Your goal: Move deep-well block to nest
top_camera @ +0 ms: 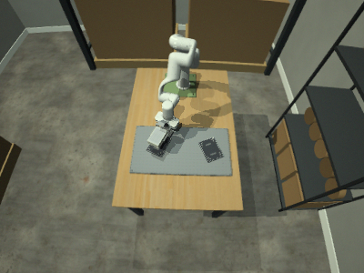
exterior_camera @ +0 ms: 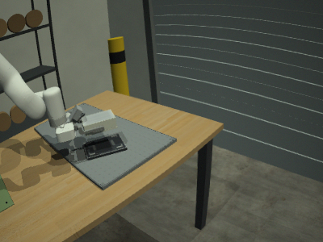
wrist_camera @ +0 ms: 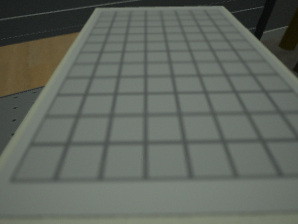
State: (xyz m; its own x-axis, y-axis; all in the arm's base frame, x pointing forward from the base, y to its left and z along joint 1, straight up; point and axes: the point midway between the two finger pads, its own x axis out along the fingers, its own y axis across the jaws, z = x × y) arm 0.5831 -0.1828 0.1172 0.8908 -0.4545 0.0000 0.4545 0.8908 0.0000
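The white 96-well deep-well block is 1 cm ahead of my hand.
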